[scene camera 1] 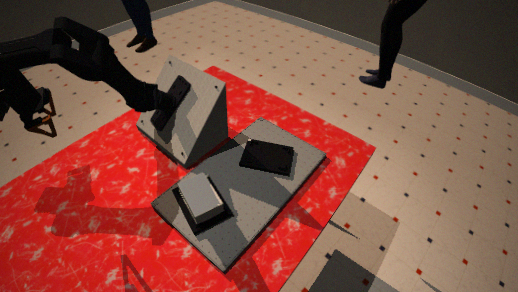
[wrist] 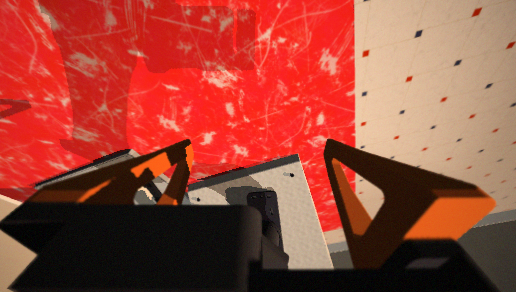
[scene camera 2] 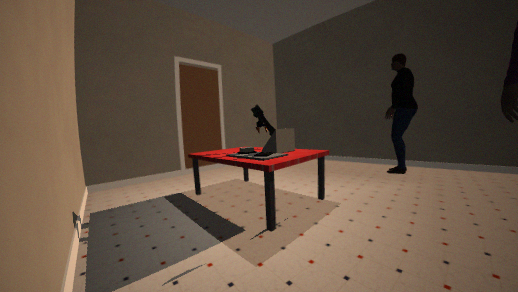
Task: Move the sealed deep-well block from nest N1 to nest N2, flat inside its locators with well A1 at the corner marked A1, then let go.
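Places are measured from the arm's base along level axes (x ahead, y left, z up), in centimetres.
Where they show: gripper, fingertip midpoint: (scene camera 1: 54, 125) (wrist: 258, 146) (scene camera 2: 262, 132); arm's base, link origin: (scene camera 1: 170, 103) (wrist: 266, 233) (scene camera 2: 279, 139).
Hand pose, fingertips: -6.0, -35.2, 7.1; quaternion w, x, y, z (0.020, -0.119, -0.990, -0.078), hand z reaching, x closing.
Observation:
Things, the pixels of their top centre, and the offset from my fingertips, as dx, dy, dz. Level surfaces: height alone.
- sealed deep-well block, top centre: (scene camera 1: 199, 193) (scene camera 2: 246, 147) +39.3, +23.4, -13.0
- grey perforated plate, top centre: (scene camera 1: 246, 176) (scene camera 2: 255, 154) +40.7, +39.7, -18.3
- second black nest, top centre: (scene camera 1: 267, 153) +39.5, +50.4, -16.6
- red table, surface height: dz -19.6
The sealed deep-well block (scene camera 1: 200, 194) (scene camera 2: 246, 149), pale grey on top, sits in a black nest (scene camera 1: 204, 228) near the left end of the grey perforated plate (scene camera 1: 241, 220). A second black nest (scene camera 1: 267, 158) lies near the plate's other end, with no block on it and a small light mark at one corner. No nest labels or well A1 mark can be read. My gripper (scene camera 1: 54, 124) (scene camera 2: 262, 130) (wrist: 258, 146) has its orange fingers wide open and nothing between them. It hangs above the red table, off to the left of the block in the first scene view.
A grey wedge (scene camera 1: 211, 116) (scene camera 2: 286, 140) (wrist: 305, 225) carries the arm's black base plate (scene camera 1: 184, 89) (wrist: 262, 200) on its slope, close beside the perforated plate. All stand on the red table (scene camera 1: 120, 150) (scene camera 2: 300, 155) (wrist: 225, 100). A person (scene camera 2: 404, 100) stands beyond the table.

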